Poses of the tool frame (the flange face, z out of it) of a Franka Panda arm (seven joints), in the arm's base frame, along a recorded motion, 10 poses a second.
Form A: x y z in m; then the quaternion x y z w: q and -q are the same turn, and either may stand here.
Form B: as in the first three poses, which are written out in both.
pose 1, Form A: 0.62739, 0.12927, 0.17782, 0.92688, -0.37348, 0.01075, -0.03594
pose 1, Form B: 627.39, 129.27, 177.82, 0.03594, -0.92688, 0.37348, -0.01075
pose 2, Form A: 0.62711, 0.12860, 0.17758, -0.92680, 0.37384, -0.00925, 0.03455
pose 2, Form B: 627.11, 128.60, 177.58, 0.03455, -0.92680, 0.37384, -0.00925
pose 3, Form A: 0.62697, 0.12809, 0.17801, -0.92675, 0.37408, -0.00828, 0.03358
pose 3, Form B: 626.97, 128.09, 178.01, 0.03358, -0.92675, 0.37408, -0.00828
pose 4, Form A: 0.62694, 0.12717, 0.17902, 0.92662, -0.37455, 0.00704, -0.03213
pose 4, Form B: 626.94, 127.17, 179.02, 0.03213, -0.92662, 0.37455, -0.00704
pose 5, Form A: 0.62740, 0.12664, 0.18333, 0.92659, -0.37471, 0.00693, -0.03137
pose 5, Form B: 627.40, 126.64, 183.33, 0.03137, -0.92659, 0.37471, -0.00693
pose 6, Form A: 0.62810, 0.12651, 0.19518, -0.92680, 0.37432, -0.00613, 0.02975
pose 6, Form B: 628.10, 126.51, 195.18, 0.02975, -0.92680, 0.37432, -0.00613
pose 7, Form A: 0.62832, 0.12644, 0.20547, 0.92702, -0.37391, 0.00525, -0.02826
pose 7, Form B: 628.32, 126.44, 205.47, 0.02826, -0.92702, 0.37391, -0.00525
